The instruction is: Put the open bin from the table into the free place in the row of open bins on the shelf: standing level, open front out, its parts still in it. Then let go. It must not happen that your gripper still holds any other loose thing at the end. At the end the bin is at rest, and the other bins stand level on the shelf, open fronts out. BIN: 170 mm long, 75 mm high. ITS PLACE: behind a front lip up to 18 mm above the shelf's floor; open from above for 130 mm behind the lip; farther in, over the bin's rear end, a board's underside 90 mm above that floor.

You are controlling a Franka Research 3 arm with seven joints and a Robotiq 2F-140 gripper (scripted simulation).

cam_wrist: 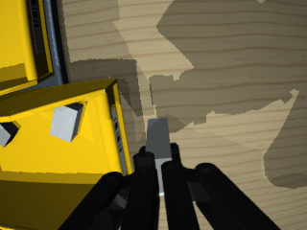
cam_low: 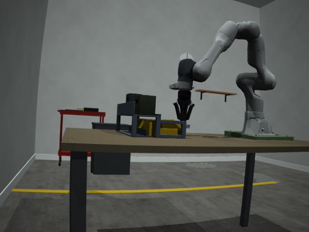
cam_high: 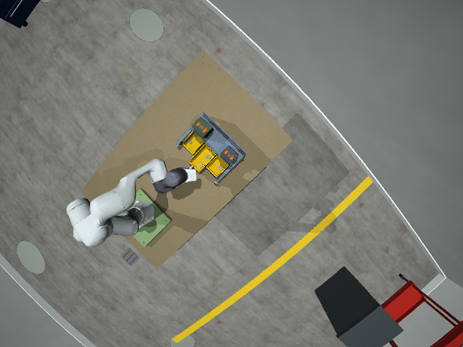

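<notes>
My gripper is now 8 cm short of the shelf lip, 1 cm to the right of it and 5 cm above it. From my hand the other things lie so: shelf board: 28 cm ahead, 2 cm to the left, 5 cm above.
</notes>
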